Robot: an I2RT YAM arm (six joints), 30 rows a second.
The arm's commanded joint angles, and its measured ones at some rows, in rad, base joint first. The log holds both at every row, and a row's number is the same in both.
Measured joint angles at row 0: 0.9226 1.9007 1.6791 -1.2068 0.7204 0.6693
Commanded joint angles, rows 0 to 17: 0.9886 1.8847 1.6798 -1.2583 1.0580 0.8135; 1.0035 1.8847 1.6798 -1.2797 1.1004 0.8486; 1.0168 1.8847 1.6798 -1.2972 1.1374 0.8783; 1.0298 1.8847 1.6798 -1.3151 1.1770 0.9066; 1.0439 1.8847 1.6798 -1.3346 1.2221 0.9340; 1.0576 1.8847 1.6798 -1.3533 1.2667 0.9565; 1.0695 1.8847 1.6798 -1.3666 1.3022 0.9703; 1.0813 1.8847 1.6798 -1.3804 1.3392 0.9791; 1.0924 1.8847 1.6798 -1.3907 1.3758 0.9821; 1.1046 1.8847 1.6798 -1.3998 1.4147 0.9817; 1.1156 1.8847 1.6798 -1.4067 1.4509 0.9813; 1.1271 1.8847 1.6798 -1.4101 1.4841 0.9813; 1.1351 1.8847 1.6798 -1.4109 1.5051 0.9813; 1.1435 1.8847 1.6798 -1.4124 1.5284 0.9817; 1.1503 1.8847 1.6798 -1.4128 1.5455 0.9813; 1.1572 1.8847 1.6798 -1.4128 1.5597 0.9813; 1.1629 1.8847 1.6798 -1.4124 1.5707 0.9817; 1.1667 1.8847 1.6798 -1.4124 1.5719 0.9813
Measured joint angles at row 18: 1.1500 1.9011 1.6787 -1.4139 1.4414 0.9459
